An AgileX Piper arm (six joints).
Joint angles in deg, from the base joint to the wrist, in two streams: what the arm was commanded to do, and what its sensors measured. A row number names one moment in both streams.
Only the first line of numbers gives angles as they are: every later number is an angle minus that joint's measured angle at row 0.
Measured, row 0: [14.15, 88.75, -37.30, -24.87, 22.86, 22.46]
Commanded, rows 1 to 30: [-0.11, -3.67, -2.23, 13.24, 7.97, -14.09]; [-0.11, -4.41, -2.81, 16.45, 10.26, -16.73]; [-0.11, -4.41, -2.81, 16.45, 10.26, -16.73]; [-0.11, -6.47, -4.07, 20.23, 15.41, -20.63]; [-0.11, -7.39, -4.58, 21.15, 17.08, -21.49]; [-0.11, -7.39, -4.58, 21.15, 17.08, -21.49]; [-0.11, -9.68, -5.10, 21.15, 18.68, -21.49]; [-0.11, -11.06, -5.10, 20.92, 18.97, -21.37]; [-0.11, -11.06, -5.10, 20.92, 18.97, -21.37]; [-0.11, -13.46, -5.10, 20.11, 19.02, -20.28]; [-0.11, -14.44, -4.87, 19.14, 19.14, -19.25]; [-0.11, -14.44, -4.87, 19.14, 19.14, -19.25]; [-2.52, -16.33, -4.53, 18.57, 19.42, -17.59]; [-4.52, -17.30, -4.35, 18.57, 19.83, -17.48]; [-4.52, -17.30, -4.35, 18.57, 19.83, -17.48]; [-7.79, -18.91, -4.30, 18.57, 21.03, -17.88]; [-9.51, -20.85, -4.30, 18.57, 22.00, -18.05]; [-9.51, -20.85, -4.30, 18.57, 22.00, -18.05]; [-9.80, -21.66, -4.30, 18.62, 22.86, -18.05]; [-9.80, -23.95, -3.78, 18.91, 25.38, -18.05]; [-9.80, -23.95, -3.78, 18.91, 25.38, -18.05]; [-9.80, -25.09, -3.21, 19.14, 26.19, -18.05]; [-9.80, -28.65, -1.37, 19.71, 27.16, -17.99]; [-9.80, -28.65, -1.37, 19.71, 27.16, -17.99]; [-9.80, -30.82, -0.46, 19.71, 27.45, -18.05]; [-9.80, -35.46, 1.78, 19.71, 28.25, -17.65]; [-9.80, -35.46, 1.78, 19.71, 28.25, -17.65]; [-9.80, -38.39, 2.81, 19.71, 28.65, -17.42]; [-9.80, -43.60, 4.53, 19.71, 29.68, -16.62]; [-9.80, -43.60, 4.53, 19.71, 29.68, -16.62]
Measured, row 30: [-9.45, -36.84, 2.29, 19.66, 27.85, -17.99]
